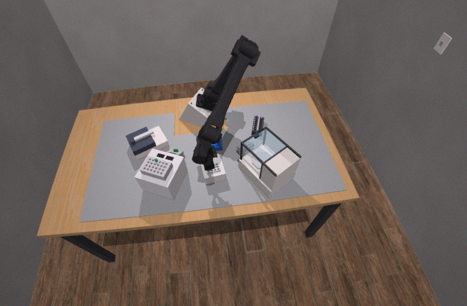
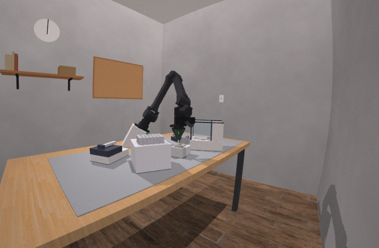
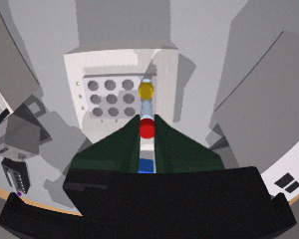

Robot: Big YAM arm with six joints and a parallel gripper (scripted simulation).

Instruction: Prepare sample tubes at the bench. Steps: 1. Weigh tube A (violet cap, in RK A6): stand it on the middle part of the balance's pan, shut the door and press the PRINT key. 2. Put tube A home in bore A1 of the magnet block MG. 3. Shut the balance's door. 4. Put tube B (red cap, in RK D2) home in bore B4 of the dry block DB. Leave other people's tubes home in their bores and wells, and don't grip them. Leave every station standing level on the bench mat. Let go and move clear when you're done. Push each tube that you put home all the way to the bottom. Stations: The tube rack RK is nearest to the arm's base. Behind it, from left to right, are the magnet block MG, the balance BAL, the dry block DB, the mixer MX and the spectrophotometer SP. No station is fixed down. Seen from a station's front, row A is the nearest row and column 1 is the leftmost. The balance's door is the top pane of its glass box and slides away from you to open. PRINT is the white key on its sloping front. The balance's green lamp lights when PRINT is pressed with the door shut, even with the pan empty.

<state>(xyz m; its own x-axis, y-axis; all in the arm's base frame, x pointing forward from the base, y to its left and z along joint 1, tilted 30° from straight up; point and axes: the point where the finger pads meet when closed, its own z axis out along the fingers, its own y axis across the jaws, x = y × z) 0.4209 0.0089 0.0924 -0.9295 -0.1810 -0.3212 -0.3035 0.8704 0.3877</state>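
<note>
Right now the yellow-capped tube is 10 mm ahead of my hand, 10 mm to the left of it and 50 mm below it. The rest, counted from my hand: balance door (80 mm behind, 260 mm to the left, 100 mm above); then dry block (30 mm behind, 20 mm to the left, 80 mm below); then tube rack (210 mm behind, 10 mm to the right, 100 mm below).
</note>
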